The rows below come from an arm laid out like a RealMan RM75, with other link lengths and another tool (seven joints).
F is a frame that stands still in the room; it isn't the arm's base.
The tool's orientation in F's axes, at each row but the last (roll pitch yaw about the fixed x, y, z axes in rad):
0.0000, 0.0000, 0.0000
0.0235, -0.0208, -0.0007
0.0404, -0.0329, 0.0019
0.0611, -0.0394, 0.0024
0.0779, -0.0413, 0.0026
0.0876, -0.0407, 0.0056
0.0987, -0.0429, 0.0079
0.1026, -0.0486, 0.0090
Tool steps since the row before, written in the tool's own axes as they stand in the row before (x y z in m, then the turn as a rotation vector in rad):
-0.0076, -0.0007, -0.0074, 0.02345, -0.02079, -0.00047
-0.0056, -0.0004, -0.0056, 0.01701, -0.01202, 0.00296
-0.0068, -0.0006, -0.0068, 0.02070, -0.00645, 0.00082
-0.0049, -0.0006, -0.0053, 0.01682, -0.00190, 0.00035
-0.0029, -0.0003, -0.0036, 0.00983, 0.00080, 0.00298
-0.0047, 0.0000, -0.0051, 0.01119, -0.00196, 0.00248
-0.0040, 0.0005, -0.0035, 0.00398, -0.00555, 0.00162
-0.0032, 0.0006, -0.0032, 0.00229, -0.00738, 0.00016
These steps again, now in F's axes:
-0.0076, -0.0007, -0.0074, 0.02345, -0.02079, -0.00047
-0.0055, -0.0003, -0.0057, 0.01694, -0.01210, 0.00303
-0.0066, -0.0003, -0.0070, 0.02068, -0.00644, 0.00124
-0.0047, -0.0003, -0.0055, 0.01680, -0.00188, 0.00090
-0.0027, 0.0000, -0.0037, 0.00969, 0.00059, 0.00344
-0.0045, 0.0004, -0.0053, 0.01110, -0.00211, 0.00275
-0.0039, 0.0008, -0.0036, 0.00398, -0.00565, 0.00123
-0.0031, 0.0009, -0.0033, 0.00238, -0.00734, -0.00048

